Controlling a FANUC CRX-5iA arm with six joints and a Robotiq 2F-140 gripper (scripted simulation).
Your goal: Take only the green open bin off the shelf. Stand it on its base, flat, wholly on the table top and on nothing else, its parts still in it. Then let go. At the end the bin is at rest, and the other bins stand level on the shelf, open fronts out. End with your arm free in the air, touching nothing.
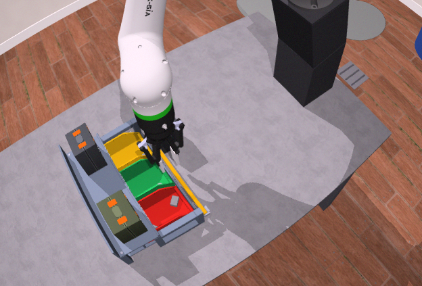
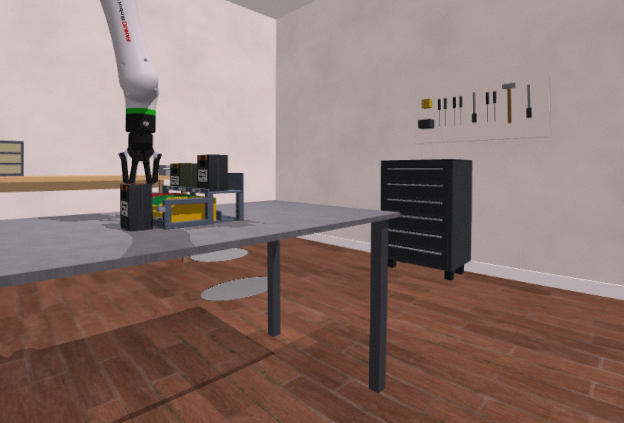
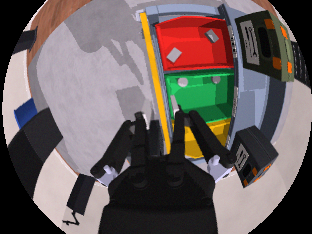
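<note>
The yellow bar is 3 cm below my hand. Also, from my hand: dark box (6 cm behind, 11 cm to the right, 2 cm below); then green open bin (10 cm ahead, 1 cm to the right, 5 cm below); then yellow bin (9 cm ahead, 12 cm to the right, 5 cm below).
</note>
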